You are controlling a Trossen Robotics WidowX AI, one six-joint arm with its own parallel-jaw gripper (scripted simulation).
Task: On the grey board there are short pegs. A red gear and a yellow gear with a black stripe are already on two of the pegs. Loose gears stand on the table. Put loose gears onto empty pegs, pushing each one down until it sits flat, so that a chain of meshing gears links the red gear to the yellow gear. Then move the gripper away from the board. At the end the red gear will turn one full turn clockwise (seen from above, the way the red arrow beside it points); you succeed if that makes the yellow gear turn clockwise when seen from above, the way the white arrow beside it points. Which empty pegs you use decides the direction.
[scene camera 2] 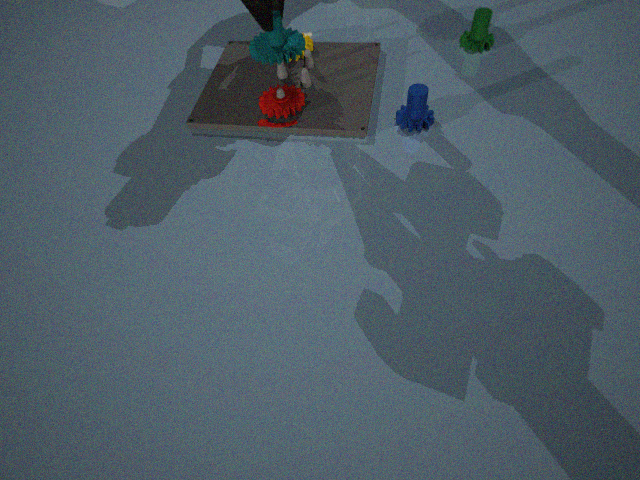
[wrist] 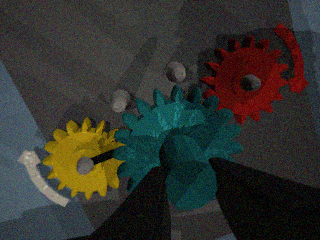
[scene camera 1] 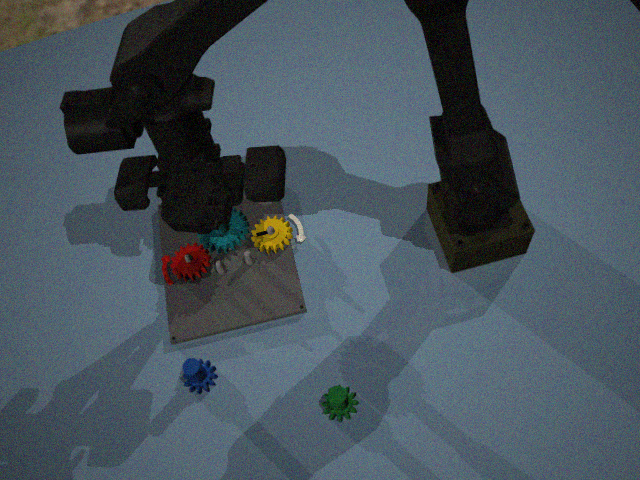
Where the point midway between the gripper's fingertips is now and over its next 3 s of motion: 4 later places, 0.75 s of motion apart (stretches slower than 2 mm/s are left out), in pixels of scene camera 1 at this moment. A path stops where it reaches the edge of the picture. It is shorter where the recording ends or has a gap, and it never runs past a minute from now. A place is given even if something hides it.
My gripper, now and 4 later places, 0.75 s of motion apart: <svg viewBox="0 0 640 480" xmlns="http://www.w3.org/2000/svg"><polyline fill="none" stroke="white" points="218,218 224,230 225,231 225,233 209,197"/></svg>
